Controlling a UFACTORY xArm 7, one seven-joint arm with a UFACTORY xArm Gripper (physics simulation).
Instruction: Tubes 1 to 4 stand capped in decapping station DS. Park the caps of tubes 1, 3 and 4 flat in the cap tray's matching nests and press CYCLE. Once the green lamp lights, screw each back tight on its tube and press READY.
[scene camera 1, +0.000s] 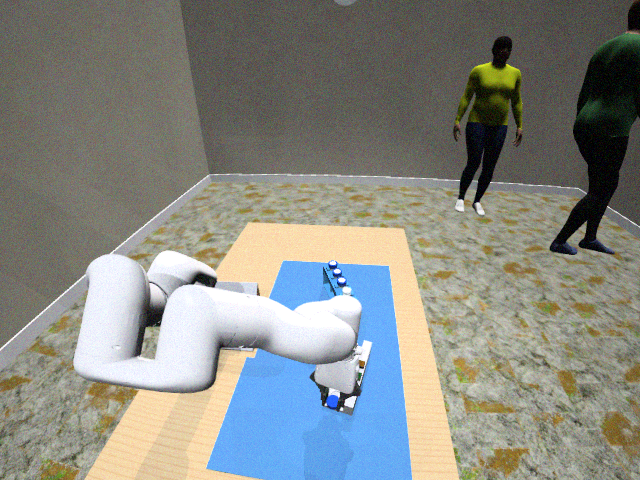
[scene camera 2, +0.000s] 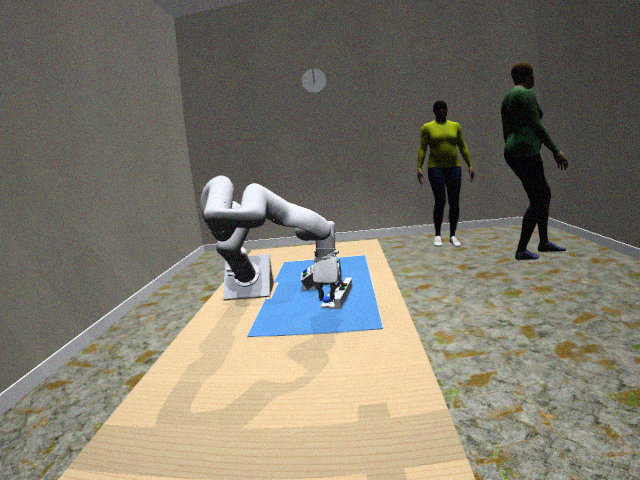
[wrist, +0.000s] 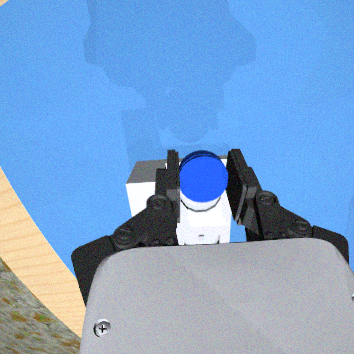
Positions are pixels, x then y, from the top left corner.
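My gripper is visible in scene camera 2 (326, 300), in scene camera 1 and in the wrist view. On my gripper, (scene camera 1: 343, 395) and (wrist: 155, 224) are the same spot.
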